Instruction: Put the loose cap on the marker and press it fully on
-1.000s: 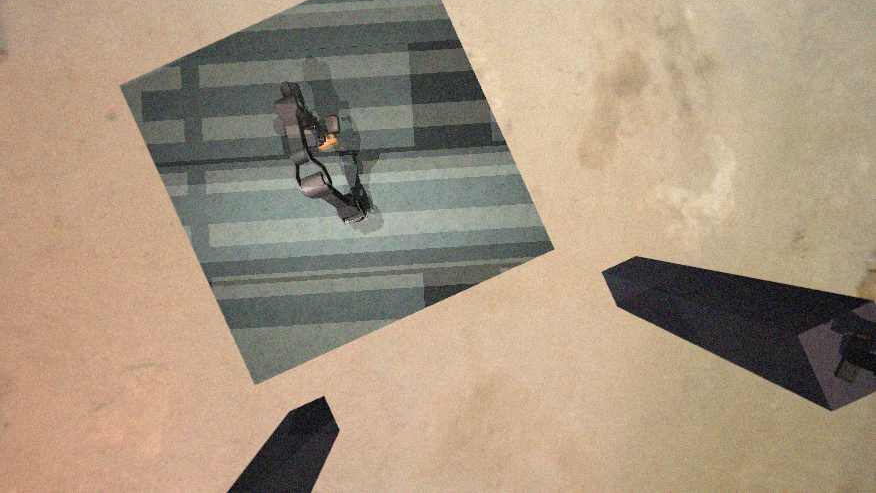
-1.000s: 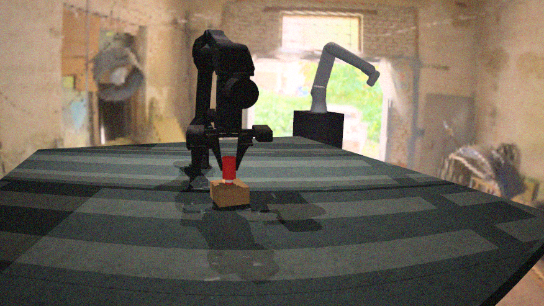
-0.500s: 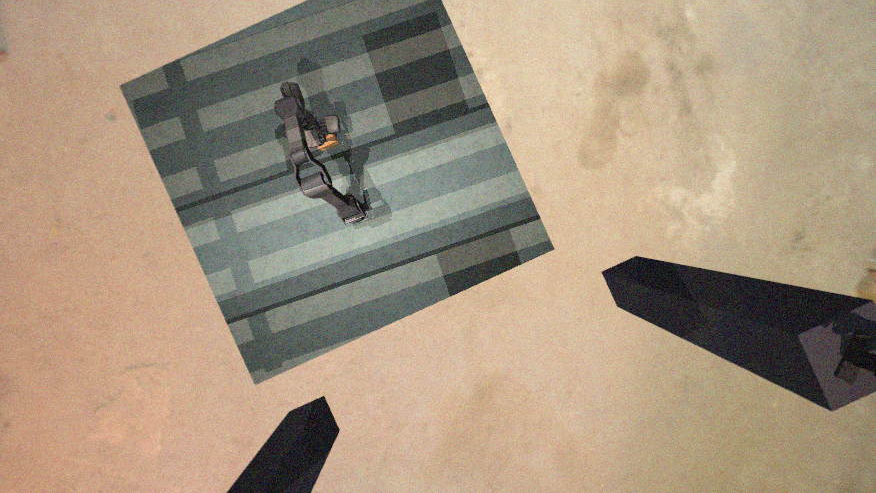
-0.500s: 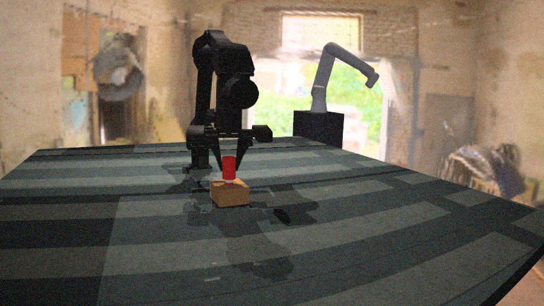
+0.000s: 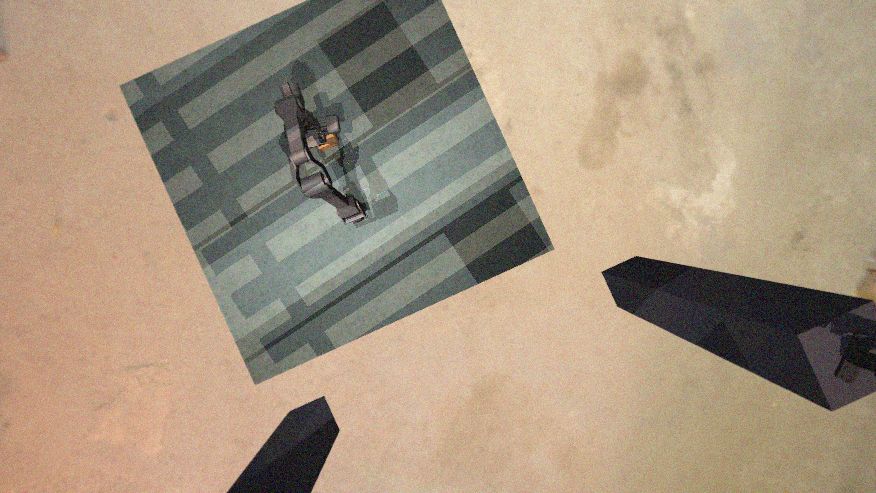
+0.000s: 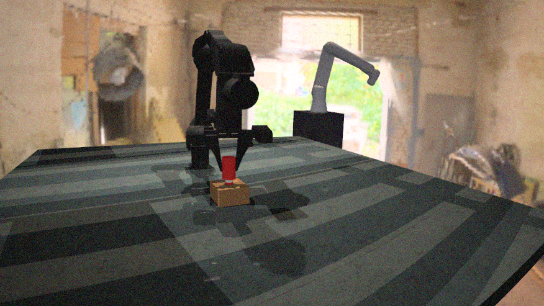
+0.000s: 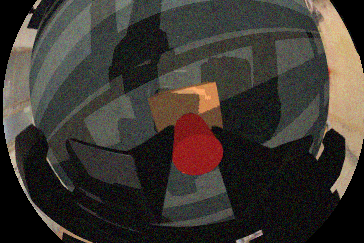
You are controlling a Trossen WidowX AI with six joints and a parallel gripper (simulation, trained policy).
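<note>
Right now the red marker is 1 cm above my gripper tip. The rest, counted from my gripper tip: red cap (1 cm above); holder block (5 cm below).
</note>
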